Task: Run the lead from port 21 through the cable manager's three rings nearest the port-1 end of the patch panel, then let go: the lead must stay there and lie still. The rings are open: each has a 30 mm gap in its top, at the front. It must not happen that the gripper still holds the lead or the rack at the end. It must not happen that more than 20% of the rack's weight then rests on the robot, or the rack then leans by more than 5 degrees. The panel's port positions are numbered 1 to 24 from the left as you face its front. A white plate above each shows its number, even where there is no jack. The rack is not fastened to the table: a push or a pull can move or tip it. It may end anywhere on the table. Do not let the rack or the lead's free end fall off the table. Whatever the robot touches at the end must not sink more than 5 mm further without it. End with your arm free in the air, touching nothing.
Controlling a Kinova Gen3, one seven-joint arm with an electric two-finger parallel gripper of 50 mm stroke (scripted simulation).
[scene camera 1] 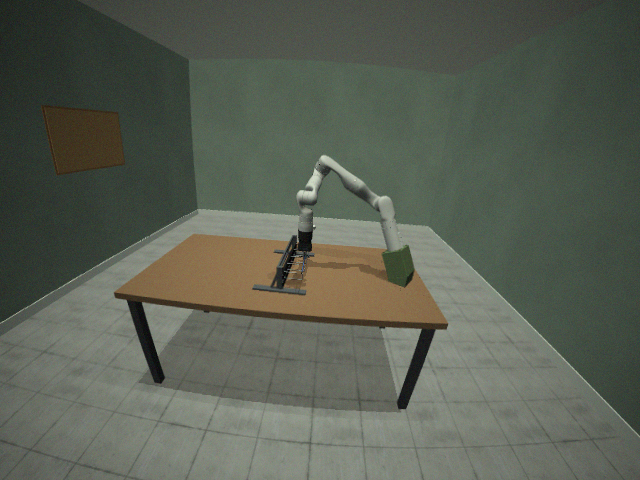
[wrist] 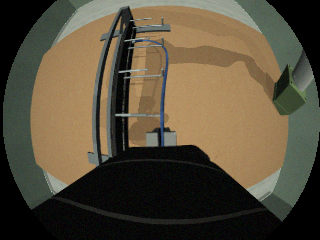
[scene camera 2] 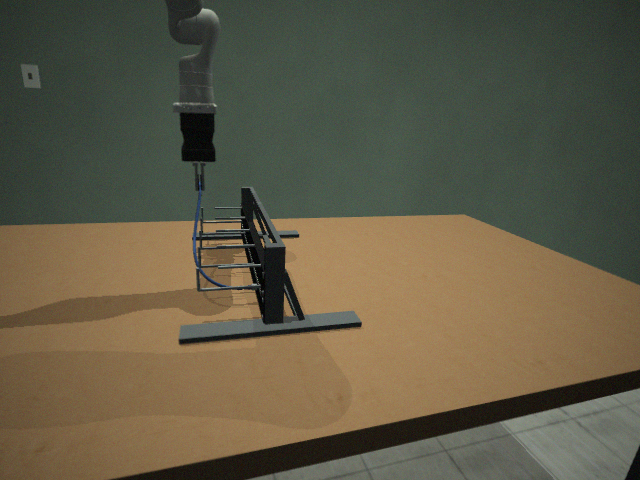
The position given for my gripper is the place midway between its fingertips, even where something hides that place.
I see my gripper (scene camera 2: 200, 190) and a rack (scene camera 2: 267, 264).
The rack also shows in the wrist view (wrist: 117, 127). My gripper shows as well in the wrist view (wrist: 162, 134).
